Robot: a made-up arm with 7 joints.
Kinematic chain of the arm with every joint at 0, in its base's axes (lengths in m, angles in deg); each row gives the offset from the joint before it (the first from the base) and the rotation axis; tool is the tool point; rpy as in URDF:
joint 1: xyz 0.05 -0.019 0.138 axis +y
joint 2: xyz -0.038 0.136 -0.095 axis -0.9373 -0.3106 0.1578
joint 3: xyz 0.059 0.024 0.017 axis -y
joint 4: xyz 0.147 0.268 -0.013 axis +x
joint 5: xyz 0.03 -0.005 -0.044 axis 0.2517 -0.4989 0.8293
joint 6: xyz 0.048 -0.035 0 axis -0.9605 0.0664 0.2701
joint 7: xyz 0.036 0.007 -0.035 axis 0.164 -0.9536 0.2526
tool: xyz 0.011 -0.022 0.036 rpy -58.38 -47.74 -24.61
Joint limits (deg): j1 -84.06..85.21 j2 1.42..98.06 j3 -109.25..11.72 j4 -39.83..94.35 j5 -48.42..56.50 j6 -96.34..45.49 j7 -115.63..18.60
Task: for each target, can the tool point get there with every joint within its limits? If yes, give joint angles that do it. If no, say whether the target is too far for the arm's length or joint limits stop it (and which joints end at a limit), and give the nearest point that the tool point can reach.
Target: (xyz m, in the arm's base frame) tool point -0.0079 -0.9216 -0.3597
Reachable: no: too far | nearest point 0.0027 -0.1686 -0.2685 | short by 0.759 m
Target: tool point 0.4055 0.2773 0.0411
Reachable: yes | joints -70.36 11.93 -74.22 -3.60 -15.49 -59.68 6.22
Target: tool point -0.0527 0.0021 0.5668
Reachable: no: joint limits stop it (at a limit: joint 1, joint 2, joint 3, joint 4, joint 6, joint 7) | nearest point 0.1037 0.2687 0.3973 | short by 0.353 m
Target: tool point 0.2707 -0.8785 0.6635
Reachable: no: too far | nearest point 0.3891 -0.1346 0.2964 | short by 0.838 m
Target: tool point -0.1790 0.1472 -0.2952
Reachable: yes | joints 30.45 45.75 -87.94 29.25 16.37 -76.65 -22.82
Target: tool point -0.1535 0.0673 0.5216
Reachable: no: joint limits stop it (at a limit: joint 1, joint 3, joint 5, joint 7) | nearest point -0.2847 0.2037 0.2705 | short by 0.314 m
